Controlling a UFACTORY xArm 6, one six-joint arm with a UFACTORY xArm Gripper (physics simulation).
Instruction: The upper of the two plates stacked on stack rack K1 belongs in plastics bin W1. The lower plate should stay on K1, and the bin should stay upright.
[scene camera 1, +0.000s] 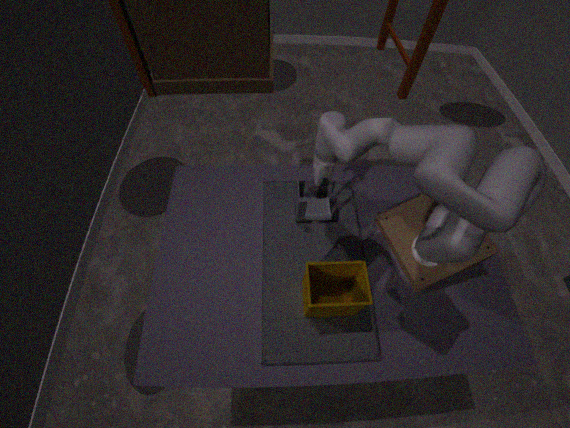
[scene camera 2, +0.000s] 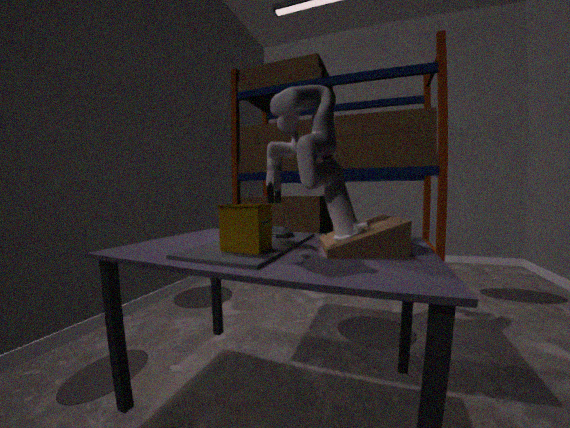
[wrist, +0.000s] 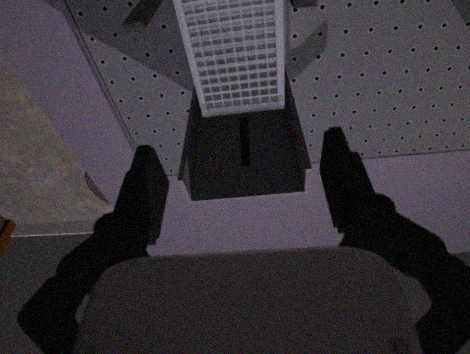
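Where they show: gripper, fingertip midpoint: (scene camera 1: 319, 186) (scene camera 2: 274, 202) (wrist: 239, 156); arm's base at its link origin: (scene camera 2: 349, 235).
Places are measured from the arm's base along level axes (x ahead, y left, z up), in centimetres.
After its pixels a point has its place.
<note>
The white grid-patterned upper plate (scene camera 1: 318, 209) {x 42.4, y -9.1, z -1.2 cm} (wrist: 240, 60) {x 45.1, y -9.5, z -0.9 cm} lies on the dark stack rack K1 (scene camera 1: 301, 216) {x 48.3, y -4.2, z -0.4 cm} (wrist: 215, 165) {x 51.2, y -11.0, z 6.0 cm}. The lower plate is hidden beneath it or too dark to tell apart. My gripper (scene camera 1: 322, 191) {x 43.9, y -9.9, z 12.2 cm} (scene camera 2: 273, 199) {x 43.9, y -9.9, z 12.2 cm} (wrist: 239, 156) {x 43.9, y -9.9, z 12.2 cm} is open and empty, pointing down above the rack's rear part. In the wrist view its two fingers stand wide on either side of the dark rack body, beyond the plate's near end. The yellow bin W1 (scene camera 1: 330, 310) {x 34.1, y 29.1, z 4.4 cm} (scene camera 2: 244, 230) {x 30.1, y 28.2, z 3.2 cm} stands upright, apart from the rack, and its inside is in deep shadow.
The rack and bin stand on a grey perforated board (scene camera 1: 285, 280) {x 49.5, y 19.6, z -5.3 cm} (scene camera 2: 200, 255) {x 41.0, y 40.1, z -5.3 cm} on the purple table (scene camera 1: 210, 250) {x 79.1, y 13.9, z -6.6 cm} (scene camera 2: 150, 250) {x 71.1, y 43.2, z -6.6 cm}. The arm's sloped wooden base (scene camera 1: 400, 232) {x 10.1, y -6.2, z -1.9 cm} (scene camera 2: 380, 242) {x -13.5, y 4.9, z -1.0 cm} is to their right. A shelf unit (scene camera 2: 441, 150) with large boxes stands behind the table.
</note>
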